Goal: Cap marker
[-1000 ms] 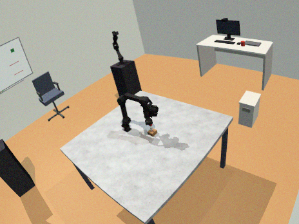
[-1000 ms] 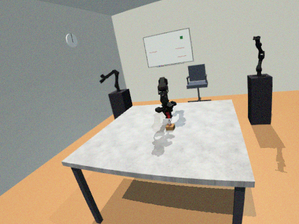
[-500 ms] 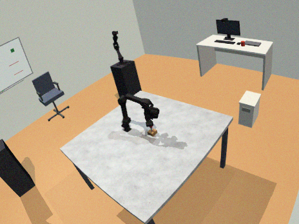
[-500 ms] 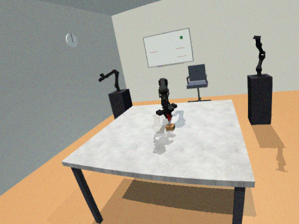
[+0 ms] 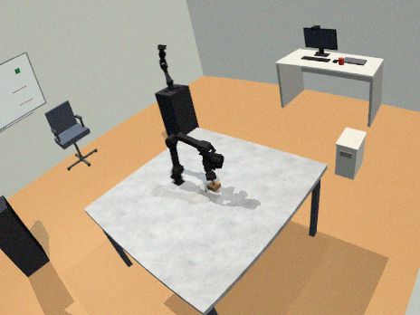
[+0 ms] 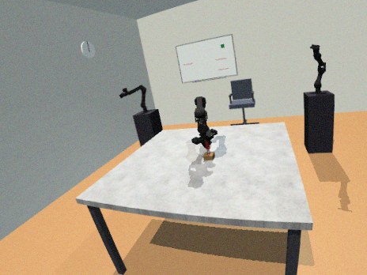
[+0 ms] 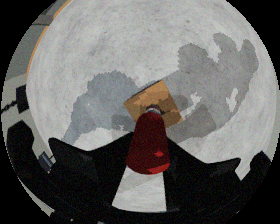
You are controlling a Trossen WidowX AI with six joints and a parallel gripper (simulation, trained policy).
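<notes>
Right now my gripper tip is 10 mm short of the holder block, 10 mm to the right of it and 70 mm above it. The rest, counted from my gripper tip: red marker cap: 10 mm ahead, 10 mm to the left, 20 mm above.
</notes>
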